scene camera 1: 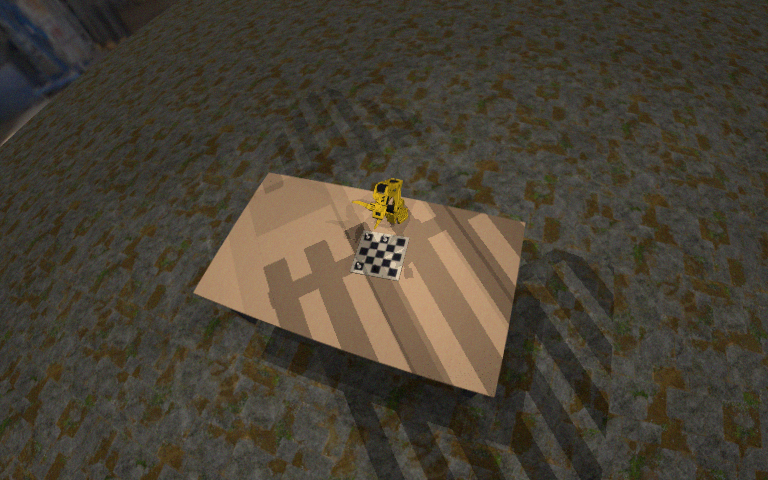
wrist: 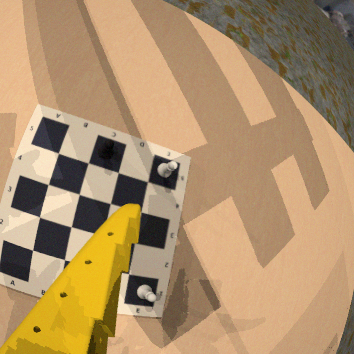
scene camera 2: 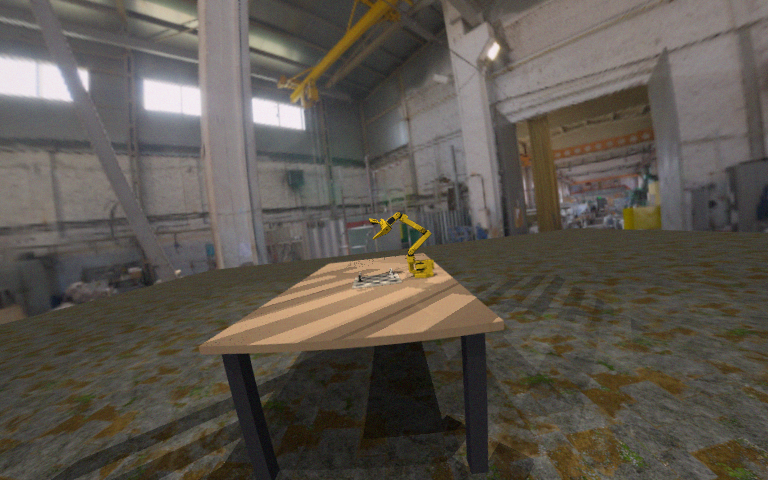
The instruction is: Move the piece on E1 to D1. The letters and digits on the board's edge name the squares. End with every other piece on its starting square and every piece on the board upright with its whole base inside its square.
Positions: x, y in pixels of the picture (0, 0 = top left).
Scene:
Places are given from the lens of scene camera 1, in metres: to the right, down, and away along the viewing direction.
checkered board [scene camera 1: 388, 256]: 0.02, 0.07, 1.48

